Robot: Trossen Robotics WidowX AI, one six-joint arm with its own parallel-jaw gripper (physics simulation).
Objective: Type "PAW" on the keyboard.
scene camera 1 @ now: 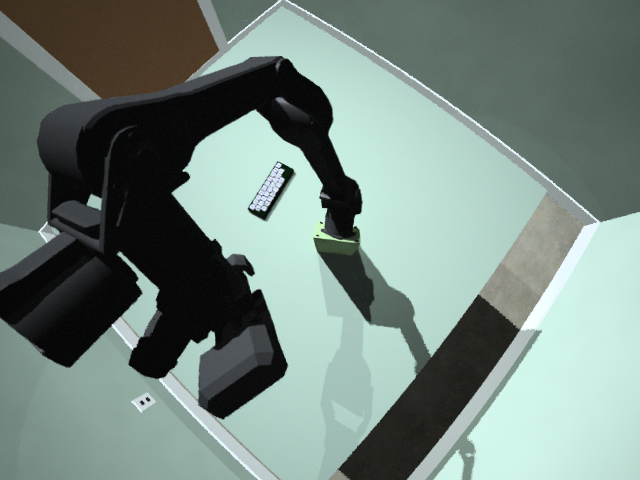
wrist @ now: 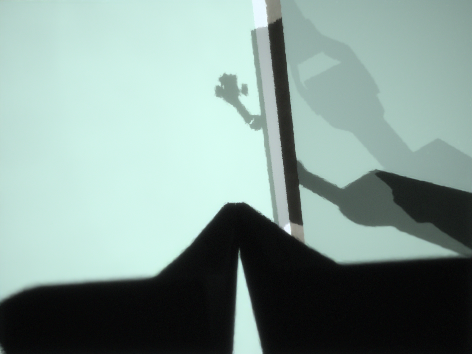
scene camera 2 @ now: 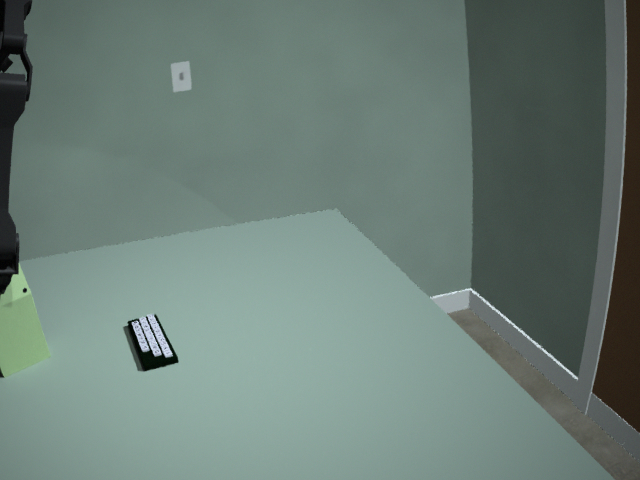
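Pixels of known places: gripper, fingertip midpoint: (wrist: 235, 212); arm's base at its link origin: (scene camera 1: 338, 232).
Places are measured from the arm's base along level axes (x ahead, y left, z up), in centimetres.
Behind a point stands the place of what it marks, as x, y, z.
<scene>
A small dark green keyboard (scene camera 1: 268, 190) {28.3, -3.4, -17.7} (scene camera 2: 151, 338) {28.4, -5.8, -17.7} with rows of white keys lies flat on the pale green table (scene camera 1: 413, 196) {-13.3, -28.1, -19.4} (scene camera 2: 310, 361) {53.4, -24.4, -19.4}. The letters on its keys are too small to read. My gripper (wrist: 235, 212) {-4.8, 22.4, 33.6} is shut and empty, with its two black fingertips touching in the wrist view. In scene camera 1 the gripper end of the arm is raised over the lower left part of the table, well apart from the keyboard. The fingertips are hard to make out there. The keyboard does not show in the wrist view.
The black arm (scene camera 1: 206, 111) {9.8, 6.8, 47.1} stands on a light green block (scene camera 1: 336, 246) {-1.2, 2.4, -4.7} (scene camera 2: 23, 333) {2.9, -2.5, -12.4} beside the keyboard. Its upper links arch past the keyboard. Dark arm shadows (scene camera 1: 351, 281) {-10.3, 7.0, -19.5} (wrist: 360, 200) {-26.5, 8.0, -19.4} fall on the table. Walls surround it, with an outlet (scene camera 1: 143, 401) on one.
</scene>
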